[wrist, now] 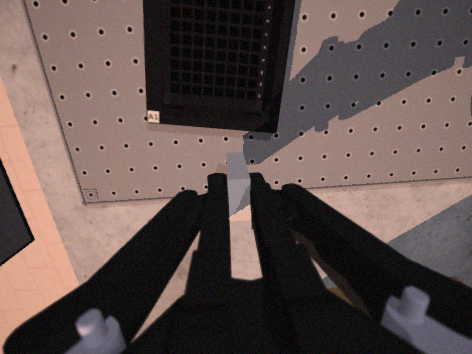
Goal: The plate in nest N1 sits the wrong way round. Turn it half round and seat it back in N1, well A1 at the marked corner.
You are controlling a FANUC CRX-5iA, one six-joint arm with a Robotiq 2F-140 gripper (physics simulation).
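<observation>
A black plate [216, 62] with a grid of square wells lies in a black nest [156, 75] at the top of the wrist view, its far end cut off. A white A1 label [153, 117] marks the nest's near left corner. A row of small pale dots runs along the right side of the well grid. The plate's own A1 well cannot be made out. My gripper [235, 168] is shut, with pale grey pads between the black fingertips and no plate held. It shows below the nest's near edge, apart from the plate.
A pegboard-like plate with rows of holes [115, 167] lies under the nest, with a square mark at its near left corner. A dark shadow crosses it at the right. Speckled grey surface [55, 230] borders it. A dark panel [12, 220] shows at the left edge.
</observation>
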